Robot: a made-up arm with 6 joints.
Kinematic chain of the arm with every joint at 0, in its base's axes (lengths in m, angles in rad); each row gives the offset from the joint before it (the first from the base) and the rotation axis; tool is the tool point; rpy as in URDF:
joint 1: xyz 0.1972 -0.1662 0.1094 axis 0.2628 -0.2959 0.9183
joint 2: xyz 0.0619 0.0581 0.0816 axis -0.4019 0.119 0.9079
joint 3: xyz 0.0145 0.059 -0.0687 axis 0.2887 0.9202 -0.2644
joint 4: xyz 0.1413 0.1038 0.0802 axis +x
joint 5: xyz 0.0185 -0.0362 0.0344 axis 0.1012 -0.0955 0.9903
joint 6: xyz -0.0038 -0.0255 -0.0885 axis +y
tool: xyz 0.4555 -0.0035 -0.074 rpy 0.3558 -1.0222 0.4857
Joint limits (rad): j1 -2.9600..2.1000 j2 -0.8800..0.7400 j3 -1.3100..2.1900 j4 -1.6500..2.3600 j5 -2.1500..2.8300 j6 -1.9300..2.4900
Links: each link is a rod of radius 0.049 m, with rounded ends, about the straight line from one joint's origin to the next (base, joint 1, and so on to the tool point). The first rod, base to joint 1, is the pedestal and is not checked.
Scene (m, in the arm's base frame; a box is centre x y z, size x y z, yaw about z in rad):
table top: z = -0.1
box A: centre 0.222 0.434 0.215 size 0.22 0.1 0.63 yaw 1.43
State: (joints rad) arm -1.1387 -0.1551 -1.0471 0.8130 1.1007 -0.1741
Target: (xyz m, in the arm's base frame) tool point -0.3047 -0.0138 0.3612
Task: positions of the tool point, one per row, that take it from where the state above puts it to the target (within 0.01 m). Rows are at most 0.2 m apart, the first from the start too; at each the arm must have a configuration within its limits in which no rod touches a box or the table.
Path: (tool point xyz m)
1: 0.7783 0.2028 0.3130
2: 0.6816 0.2399 0.3938
3: 0.5876 0.2340 0.4697
4: 0.5091 0.1901 0.5322
5: 0.4557 0.1185 0.5743
6: 0.4325 0.0329 0.5911
7: 0.2983 0.1292 0.5971
8: 0.1326 0.1728 0.5795
9: -0.0392 0.1585 0.5342
10: -0.1918 0.0916 0.4604
11: -0.3047 -0.0137 0.3612

